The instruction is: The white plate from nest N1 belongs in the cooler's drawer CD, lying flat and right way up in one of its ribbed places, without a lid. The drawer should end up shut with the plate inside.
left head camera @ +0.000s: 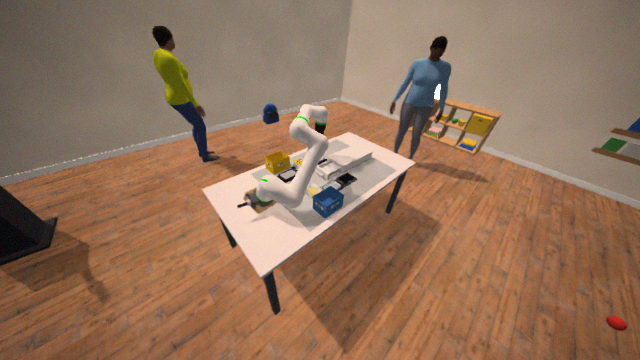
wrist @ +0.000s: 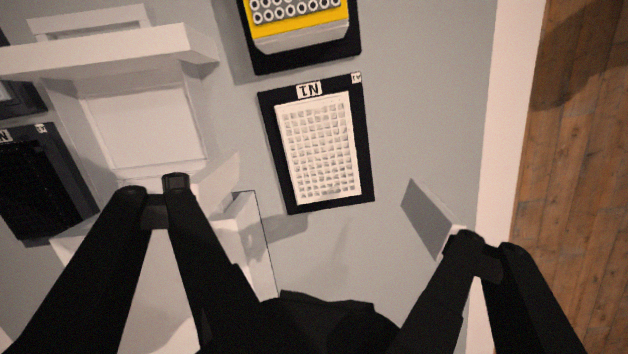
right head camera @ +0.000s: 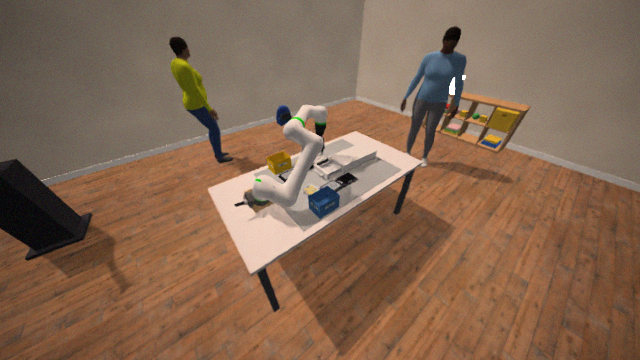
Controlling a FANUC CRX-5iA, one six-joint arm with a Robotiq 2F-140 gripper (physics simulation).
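Places are measured from the arm's base along level axes (x ahead, y left, z up), in millimetres.
Pixels of known places: gripper, between the fingertips: [wrist: 322, 179]; arm's base, origin of its link: [left head camera: 263, 196] [right head camera: 260, 196].
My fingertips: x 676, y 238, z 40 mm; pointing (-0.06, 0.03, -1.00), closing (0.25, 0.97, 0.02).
Note:
For each thing: its top centre in the pictures, then the offset to it from my fingertips. "spot": a spot on its surface instead.
- white plate, centre of its top: [wrist: 320, 154] 0 mm ahead, 1 mm right, 87 mm down
- black nest N1, a spot on its surface: [wrist: 364, 165] spot: 23 mm ahead, 54 mm left, 101 mm down
- Drawer CD, a spot on its surface: [wrist: 145, 125] [right head camera: 327, 171] [left head camera: 326, 171] spot: 51 mm back, 207 mm right, 100 mm down
- white cooler, a spot on its surface: [left head camera: 357, 161] spot: 261 mm ahead, 289 mm right, 62 mm down
- yellow tip rack, a spot on its surface: [wrist: 300, 32] spot: 118 mm back, 9 mm right, 51 mm down
- black plate, centre of its top: [wrist: 19, 196] [right head camera: 346, 177] [left head camera: 346, 177] 21 mm ahead, 384 mm right, 87 mm down
- blue bin, centre of its top: [right head camera: 323, 195] [left head camera: 328, 195] 326 mm back, 537 mm right, 7 mm up
- yellow bin, centre of its top: [left head camera: 276, 156] [right head camera: 278, 157] 366 mm back, 108 mm left, 7 mm up
The white plate [wrist: 320, 150] lies flat in the black nest N1 [wrist: 364, 165] in the wrist view, its wells showing and no lid on it. Drawer CD [wrist: 145, 125] [left head camera: 327, 171] [right head camera: 327, 171] stands pulled out of the white cooler [left head camera: 357, 161] [right head camera: 364, 160]; its floor and a rib line show bare, and its front panel with the handle is at upper left in the wrist view. My gripper [wrist: 322, 179] is wide open and empty, above the table. Its finger pads stand to either side of the plate's near end in the wrist view. The arm hides its fingers in the left head view.
A yellow tip rack [wrist: 300, 32] stands beside N1, and a black plate [wrist: 35, 185] lies in a nest beyond the drawer. A blue bin [left head camera: 328, 202] [right head camera: 324, 202] and a yellow bin [left head camera: 277, 162] [right head camera: 279, 162] stand on the table. Two people stand behind it.

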